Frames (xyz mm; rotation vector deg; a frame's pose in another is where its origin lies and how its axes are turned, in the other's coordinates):
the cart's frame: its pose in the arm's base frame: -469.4 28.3 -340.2 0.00 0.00 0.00
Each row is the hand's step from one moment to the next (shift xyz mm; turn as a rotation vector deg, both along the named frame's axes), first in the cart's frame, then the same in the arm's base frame.
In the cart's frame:
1: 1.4 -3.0 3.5 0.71 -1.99 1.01
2: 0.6 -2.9 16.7 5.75 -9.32 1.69
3: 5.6 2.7 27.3 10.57 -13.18 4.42
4: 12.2 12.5 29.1 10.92 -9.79 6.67
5: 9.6 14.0 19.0 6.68 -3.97 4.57
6: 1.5 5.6 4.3 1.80 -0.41 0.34
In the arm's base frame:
1: 1.4 -3.0 3.5 0.71 -1.99 1.01
2: 0.6 -2.9 16.7 5.75 -9.32 1.69
3: 5.6 2.7 27.3 10.57 -13.18 4.42
4: 12.2 12.5 29.1 10.92 -9.79 6.67
5: 9.6 14.0 19.0 6.68 -3.97 4.57
6: 1.5 5.6 4.3 1.80 -0.41 0.34

